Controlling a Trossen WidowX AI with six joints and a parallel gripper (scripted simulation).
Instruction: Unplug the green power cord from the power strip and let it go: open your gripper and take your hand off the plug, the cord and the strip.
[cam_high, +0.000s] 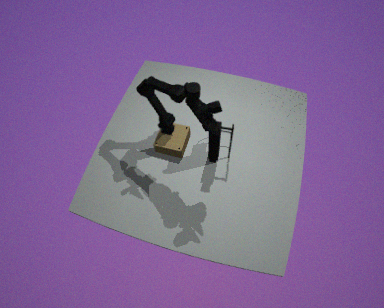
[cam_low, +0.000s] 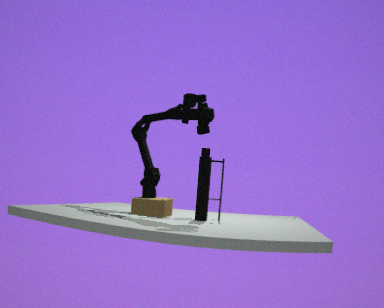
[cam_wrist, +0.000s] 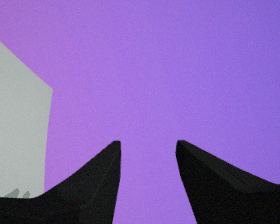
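Right now my gripper tip is 34 cm above the green plug, 22 cm to the right of it and 5 cm past it. Round my gripper tip: dark grey block (49 cm below, 30 cm to the left, 6 cm behind); then tall black column (32 cm below, 13 cm to the left, 4 cm behind).
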